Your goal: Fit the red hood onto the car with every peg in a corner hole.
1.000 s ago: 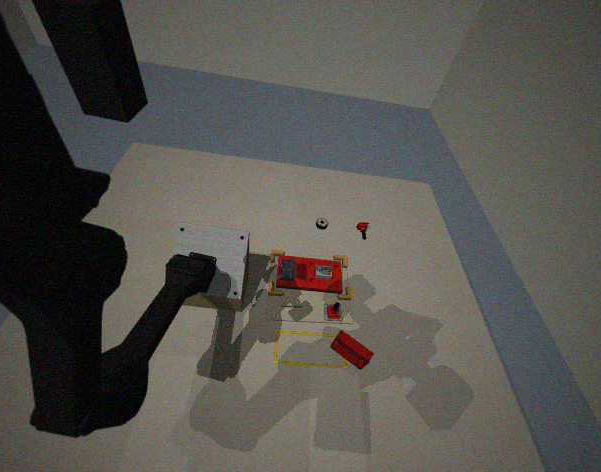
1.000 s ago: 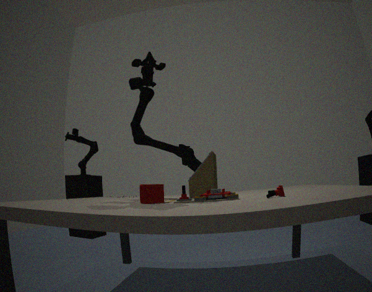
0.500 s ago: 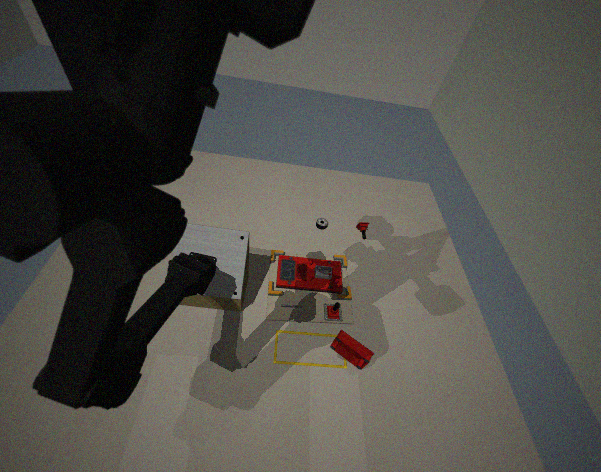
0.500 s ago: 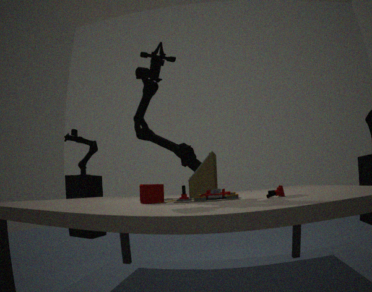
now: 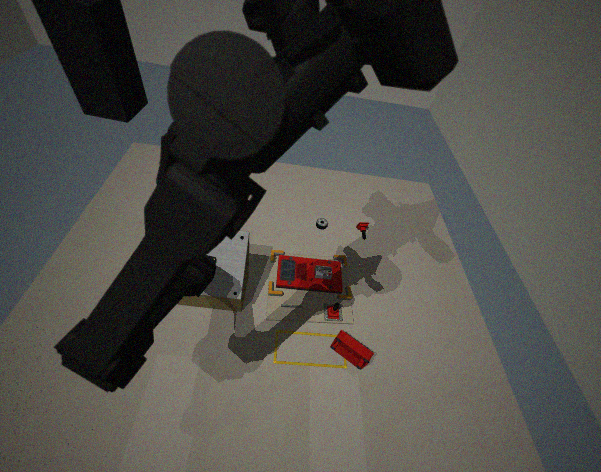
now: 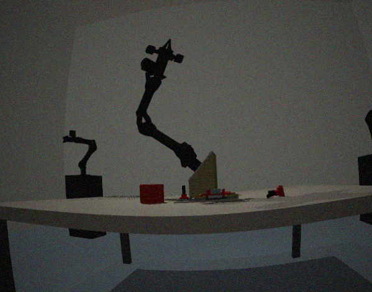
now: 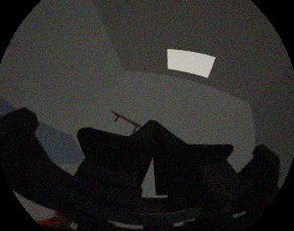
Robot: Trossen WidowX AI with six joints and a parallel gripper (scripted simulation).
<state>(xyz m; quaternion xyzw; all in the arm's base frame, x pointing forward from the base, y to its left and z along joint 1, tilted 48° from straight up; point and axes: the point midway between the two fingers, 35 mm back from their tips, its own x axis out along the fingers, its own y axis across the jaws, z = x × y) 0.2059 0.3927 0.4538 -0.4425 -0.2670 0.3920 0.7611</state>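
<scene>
My gripper tip is now 700 mm above the red hood, 150 mm short of it and 50 mm to the left of it. The rest, counted from my gripper tip: grey wheel (730 mm below, 400 mm to the left, 40 mm ahead).
</scene>
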